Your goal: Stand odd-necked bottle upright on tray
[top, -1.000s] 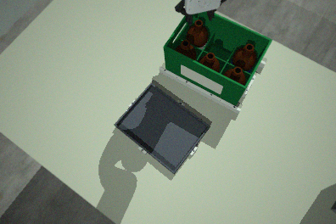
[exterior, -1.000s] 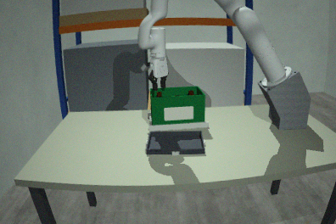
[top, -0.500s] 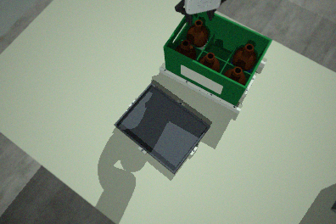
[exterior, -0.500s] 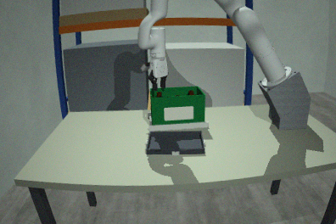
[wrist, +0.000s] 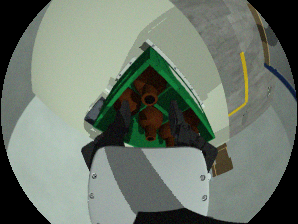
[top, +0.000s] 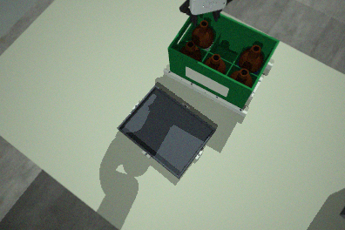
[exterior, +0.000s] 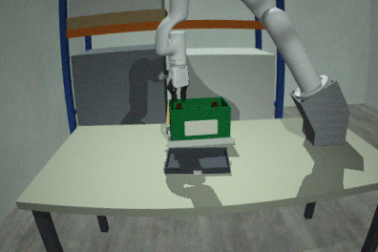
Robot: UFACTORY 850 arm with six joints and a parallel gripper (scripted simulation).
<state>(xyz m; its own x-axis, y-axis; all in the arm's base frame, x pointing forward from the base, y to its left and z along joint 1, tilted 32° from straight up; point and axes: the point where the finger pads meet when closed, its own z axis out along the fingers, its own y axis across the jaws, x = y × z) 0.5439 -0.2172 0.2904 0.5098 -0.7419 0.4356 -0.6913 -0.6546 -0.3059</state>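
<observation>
The green crate is 11 cm below my hand, 8 cm behind it and 6 cm to the left of it. From my hand the other things lie so: dark grey tray: 32 cm to the left, 19 cm below.
</observation>
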